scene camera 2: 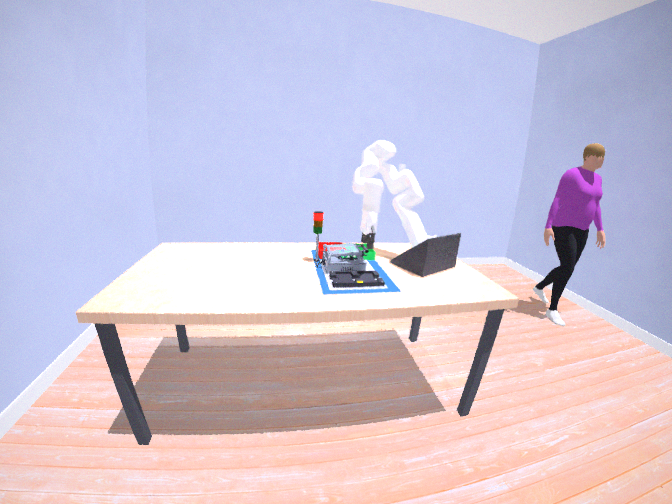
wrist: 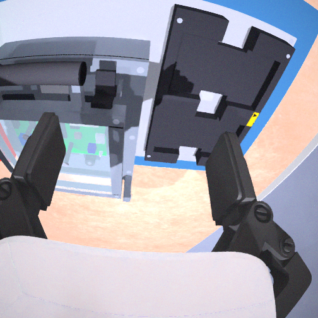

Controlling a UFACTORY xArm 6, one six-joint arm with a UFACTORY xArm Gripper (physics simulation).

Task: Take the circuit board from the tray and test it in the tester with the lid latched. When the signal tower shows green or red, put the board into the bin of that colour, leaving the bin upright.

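The green circuit board lies inside the grey tester, seen through its clear lid window. The lid's dark handle and a black latch part show in the wrist view; I cannot tell if the lid is latched. The black tray beside the tester holds no board. The signal tower has a bright red top segment and a dark green lower one. The red bin and green bin stand behind the tester, partly hidden. My gripper is open and empty, above the tester and tray side.
A blue-bordered mat lies under the tester and tray. A dark wedge-shaped block stands on the table to their right in the scene view. A person in a purple top is on the floor right of the table.
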